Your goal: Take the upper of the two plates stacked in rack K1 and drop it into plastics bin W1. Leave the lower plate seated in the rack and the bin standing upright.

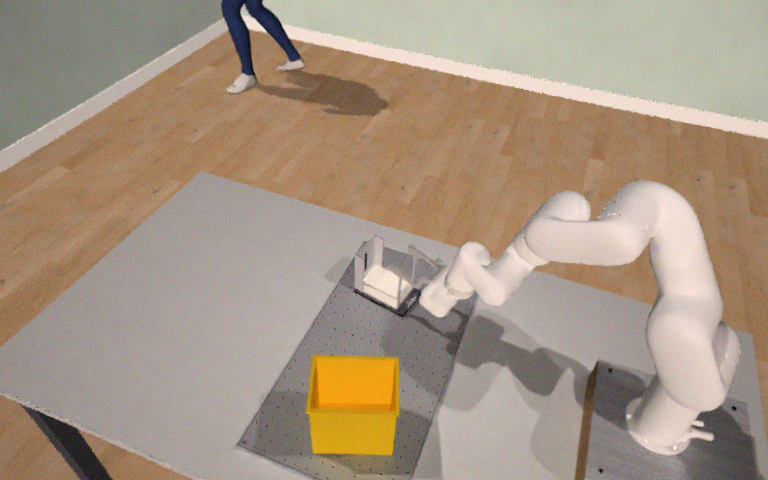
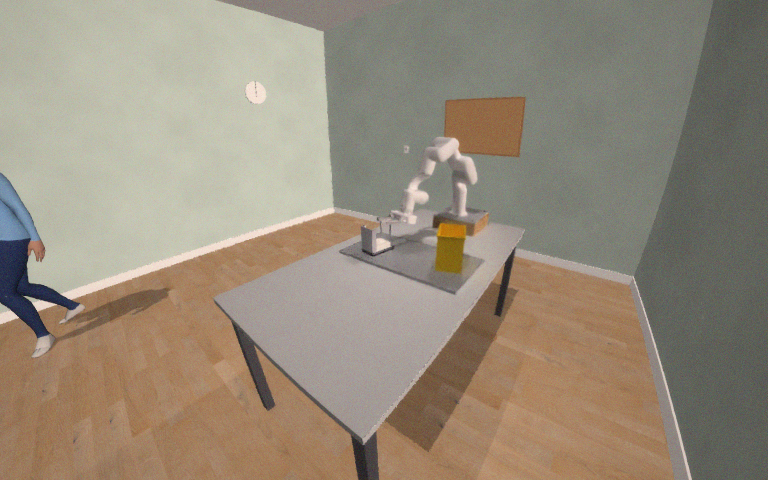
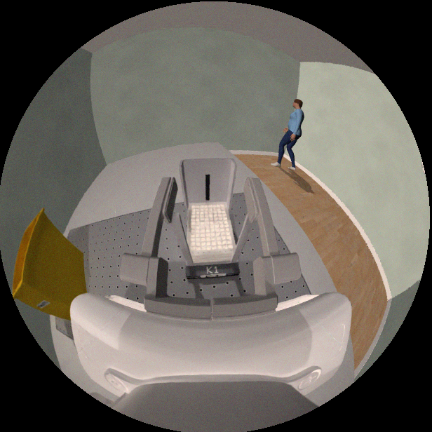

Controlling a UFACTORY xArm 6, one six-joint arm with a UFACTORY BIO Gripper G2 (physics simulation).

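Seen in the pictures: end effector, tool point: (image 1: 405,261) (image 2: 384,221); arm's base, origin of the base link: (image 1: 655,425) (image 2: 458,213).
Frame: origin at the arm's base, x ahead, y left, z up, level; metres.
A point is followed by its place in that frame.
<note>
Rack K1 (image 1: 359,274) @(x 0.721, y -0.239, z -0.003 m) (image 2: 368,240) @(x 0.726, y -0.274, z -0.001 m) (image 3: 225,175) stands at the far end of the perforated board, with its tall slotted wall and slim posts upright. The white plates (image 1: 387,281) @(x 0.650, y -0.272, z -0.043 m) (image 2: 381,245) @(x 0.669, y -0.229, z -0.042 m) (image 3: 210,225) sit in it as a low stack with a gridded top; the seam between upper and lower cannot be made out. My gripper (image 1: 413,266) @(x 0.602, y -0.246, z 0.075 m) (image 2: 385,219) @(x 0.602, y -0.246, z 0.075 m) (image 3: 210,199) is shut with nothing between its fingers, whose tips stay apart even so. It is at the rack's label side, above plate height. The yellow bin W1 (image 1: 352,433) @(x 0.609, y 0.196, z 0.007 m) (image 2: 450,251) @(x 0.704, y 0.161, z 0.023 m) (image 3: 52,270) stands upright; its floor is mostly hidden.
The rack and bin stand on the grey perforated board (image 1: 339,333) @(x 0.733, y -0.099, z -0.085 m) (image 2: 407,266) @(x 0.745, y -0.034, z -0.084 m) (image 3: 107,250) on the table (image 1: 186,311) @(x 1.147, y -0.065, z -0.097 m) (image 2: 339,333) @(x 1.273, y -0.029, z -0.097 m). The rack's slim posts rise close to my fingers. A person (image 1: 237,42) (image 2: 19,266) (image 3: 295,125) is on the floor beyond the table.
</note>
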